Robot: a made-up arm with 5 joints. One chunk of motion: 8 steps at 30 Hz.
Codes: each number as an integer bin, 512 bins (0 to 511) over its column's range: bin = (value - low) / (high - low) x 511, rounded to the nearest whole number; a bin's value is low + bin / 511 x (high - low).
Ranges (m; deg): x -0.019..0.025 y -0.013..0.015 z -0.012..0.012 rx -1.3..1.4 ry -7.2..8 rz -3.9..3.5
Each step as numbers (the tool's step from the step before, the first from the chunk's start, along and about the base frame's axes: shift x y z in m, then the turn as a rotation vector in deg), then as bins.
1 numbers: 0.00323 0.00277 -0.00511 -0.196 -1.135 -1.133
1 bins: 258 288 147 209 204 191
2 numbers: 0.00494 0.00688 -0.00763 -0.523 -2.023 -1.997
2 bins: 278 363 93 147 174 131
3 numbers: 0.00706 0.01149 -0.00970 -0.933 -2.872 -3.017
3 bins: 303 447 49 69 146 61
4 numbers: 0.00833 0.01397 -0.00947 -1.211 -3.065 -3.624
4 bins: 317 492 54 17 139 19
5 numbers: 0.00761 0.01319 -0.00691 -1.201 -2.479 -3.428
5 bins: 309 478 108 19 159 33
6 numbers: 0.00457 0.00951 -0.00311 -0.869 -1.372 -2.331
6 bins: 274 411 189 82 196 108
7 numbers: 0.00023 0.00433 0.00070 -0.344 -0.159 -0.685
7 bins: 223 316 270 181 237 222
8 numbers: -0.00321 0.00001 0.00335 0.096 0.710 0.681
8 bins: 183 237 327 264 266 316
